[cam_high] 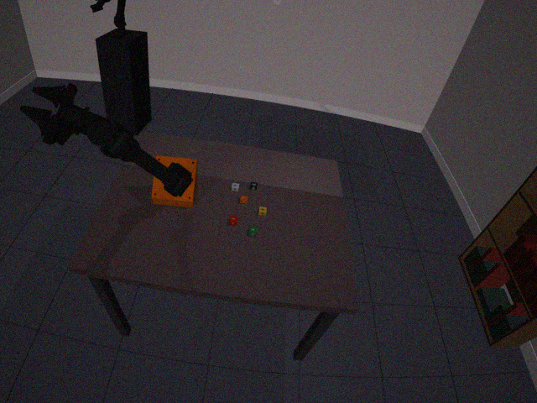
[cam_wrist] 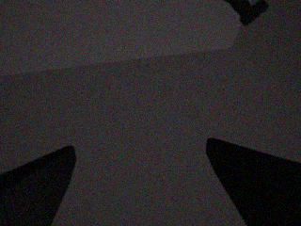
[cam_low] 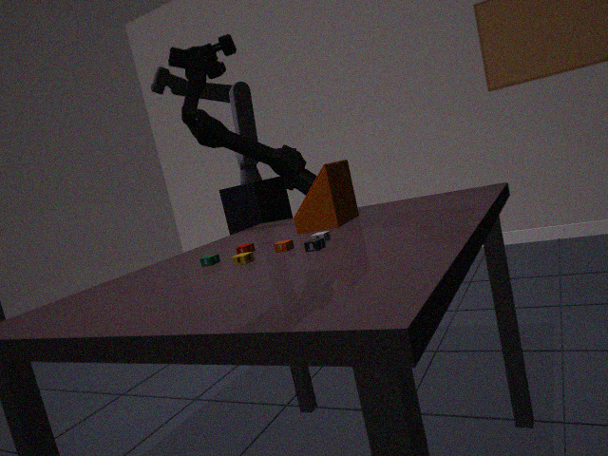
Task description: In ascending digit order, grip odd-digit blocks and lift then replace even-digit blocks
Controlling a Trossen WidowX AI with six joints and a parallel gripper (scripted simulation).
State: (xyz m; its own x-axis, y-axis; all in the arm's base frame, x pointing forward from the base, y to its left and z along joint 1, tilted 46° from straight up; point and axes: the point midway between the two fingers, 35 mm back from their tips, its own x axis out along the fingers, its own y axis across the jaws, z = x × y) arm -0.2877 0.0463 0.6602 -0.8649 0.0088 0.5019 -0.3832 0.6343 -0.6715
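The white block lies 660 mm below my gripper tip, 570 mm to the left of it and 430 mm ahead of it. Round my gripper tip: red block (660 mm below, 470 mm ahead, 370 mm to the left); orange block (660 mm below, 500 mm to the left, 480 mm ahead); green block (660 mm below, 560 mm ahead, 340 mm to the left).
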